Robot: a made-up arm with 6 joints. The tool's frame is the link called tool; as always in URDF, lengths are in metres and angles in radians.
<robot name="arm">
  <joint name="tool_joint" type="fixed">
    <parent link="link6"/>
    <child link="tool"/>
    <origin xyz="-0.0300 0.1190 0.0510" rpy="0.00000 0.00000 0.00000"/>
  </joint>
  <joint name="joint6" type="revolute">
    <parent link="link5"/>
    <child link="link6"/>
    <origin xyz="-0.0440 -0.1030 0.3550" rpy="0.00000 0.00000 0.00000"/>
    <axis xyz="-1 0 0"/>
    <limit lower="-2.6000" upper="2.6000" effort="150" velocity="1.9"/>
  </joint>
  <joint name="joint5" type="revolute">
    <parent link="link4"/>
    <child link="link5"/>
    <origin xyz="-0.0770 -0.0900 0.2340" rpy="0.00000 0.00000 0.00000"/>
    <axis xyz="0 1 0"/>
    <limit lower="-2.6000" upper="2.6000" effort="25" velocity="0.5"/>
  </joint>
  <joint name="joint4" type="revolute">
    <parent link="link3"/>
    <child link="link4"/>
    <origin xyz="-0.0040 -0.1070 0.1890" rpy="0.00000 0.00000 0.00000"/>
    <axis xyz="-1 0 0"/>
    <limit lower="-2.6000" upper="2.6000" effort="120" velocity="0.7"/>
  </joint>
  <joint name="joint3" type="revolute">
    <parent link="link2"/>
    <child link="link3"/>
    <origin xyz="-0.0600 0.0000 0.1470" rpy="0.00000 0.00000 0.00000"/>
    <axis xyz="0 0 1"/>
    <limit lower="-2.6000" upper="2.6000" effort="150" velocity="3.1"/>
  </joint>
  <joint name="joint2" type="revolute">
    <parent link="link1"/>
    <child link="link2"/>
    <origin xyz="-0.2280 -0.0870 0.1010" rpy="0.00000 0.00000 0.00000"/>
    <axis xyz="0 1 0"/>
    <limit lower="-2.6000" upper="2.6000" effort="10" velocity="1.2"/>
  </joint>
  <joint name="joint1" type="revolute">
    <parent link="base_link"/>
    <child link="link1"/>
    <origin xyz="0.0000 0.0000 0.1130" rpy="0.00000 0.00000 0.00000"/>
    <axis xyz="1 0 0"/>
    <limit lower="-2.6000" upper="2.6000" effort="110" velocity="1"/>
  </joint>
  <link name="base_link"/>
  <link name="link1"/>
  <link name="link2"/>
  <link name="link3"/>
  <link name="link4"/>
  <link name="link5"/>
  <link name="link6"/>
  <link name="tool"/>
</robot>
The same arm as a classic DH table. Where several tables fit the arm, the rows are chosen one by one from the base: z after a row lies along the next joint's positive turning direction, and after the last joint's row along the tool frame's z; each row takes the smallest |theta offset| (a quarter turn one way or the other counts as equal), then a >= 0, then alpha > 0; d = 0 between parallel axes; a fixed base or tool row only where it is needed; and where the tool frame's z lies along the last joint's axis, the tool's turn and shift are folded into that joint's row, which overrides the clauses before.
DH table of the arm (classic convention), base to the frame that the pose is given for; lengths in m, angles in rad. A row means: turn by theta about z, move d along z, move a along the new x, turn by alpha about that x. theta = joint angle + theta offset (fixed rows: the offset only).
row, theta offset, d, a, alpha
base (fixed), 1.5708, 0.113, 0, 1.5708
joint1, 1.5708, -0.228, 0.101, 1.5708
joint2, -1.5708, -0.087, 0.06, -1.5708
joint3, 1.5708, 0.336, 0.107, 1.5708
joint4, 1.5708, 0.081, 0.234, -1.5708
joint5, 0, -0.193, 0.355, 1.5708
joint6, 1.5708, 0.074, 0.119, 1.5708
tool (fixed), -1.5708, 0.051, 0, 0
Joint limits (rad, base to tool): -2.6..2.6 -2.6..2.6 -2.6..2.6 -2.6..2.6 -2.6..2.6 -2.6..2.6

